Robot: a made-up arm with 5 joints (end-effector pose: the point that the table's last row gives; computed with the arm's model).
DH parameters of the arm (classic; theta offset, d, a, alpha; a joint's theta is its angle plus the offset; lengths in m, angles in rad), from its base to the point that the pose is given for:
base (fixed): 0 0.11 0 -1.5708
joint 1: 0 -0.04 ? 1.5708
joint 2: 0 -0.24 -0.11 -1.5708
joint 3: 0 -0.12 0.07 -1.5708
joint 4: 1.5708 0 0.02 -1.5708
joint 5: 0 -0.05 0.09 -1.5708
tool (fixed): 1.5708 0.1 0 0
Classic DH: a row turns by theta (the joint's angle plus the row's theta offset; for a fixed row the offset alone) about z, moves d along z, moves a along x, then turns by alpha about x.
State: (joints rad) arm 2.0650 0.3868 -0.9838 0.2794 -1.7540
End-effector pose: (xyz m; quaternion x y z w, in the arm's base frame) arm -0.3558 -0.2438 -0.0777 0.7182 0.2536 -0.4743 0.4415
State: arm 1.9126 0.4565 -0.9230 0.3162 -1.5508
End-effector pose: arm -0.3296 -0.2619 -0.1316 0.7021 0.2807 -0.4165 0.5048
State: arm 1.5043 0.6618 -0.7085 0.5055 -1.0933
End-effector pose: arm -0.2157 -0.2923 -0.2497 0.6197 0.3251 -0.2881 0.6537
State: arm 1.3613 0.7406 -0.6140 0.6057 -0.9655
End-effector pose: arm -0.1632 -0.2972 -0.2781 0.5776 0.3356 -0.2534 0.6996
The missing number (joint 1, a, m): 0.22
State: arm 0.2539 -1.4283 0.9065 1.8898 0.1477
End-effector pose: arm 0.0389 -0.0166 -0.0480 0.2024 -0.4763 0.8428 0.1479
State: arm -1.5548 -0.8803 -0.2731 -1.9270 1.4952
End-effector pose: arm 0.1513 0.0140 0.1551 -0.7299 -0.6291 -0.2304 0.1357
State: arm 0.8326 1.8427 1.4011 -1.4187 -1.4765
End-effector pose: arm -0.1021 -0.1647 -0.4536 0.0632 -0.9193 -0.1814 0.3436
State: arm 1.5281 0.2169 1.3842 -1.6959 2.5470
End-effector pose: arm -0.1968 -0.1546 0.0103 0.2239 0.0398 0.6650 0.7114
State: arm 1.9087 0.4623 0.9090 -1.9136 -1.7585
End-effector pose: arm -0.4473 -0.1207 0.1134 -0.4842 -0.4838 0.2015 0.7007
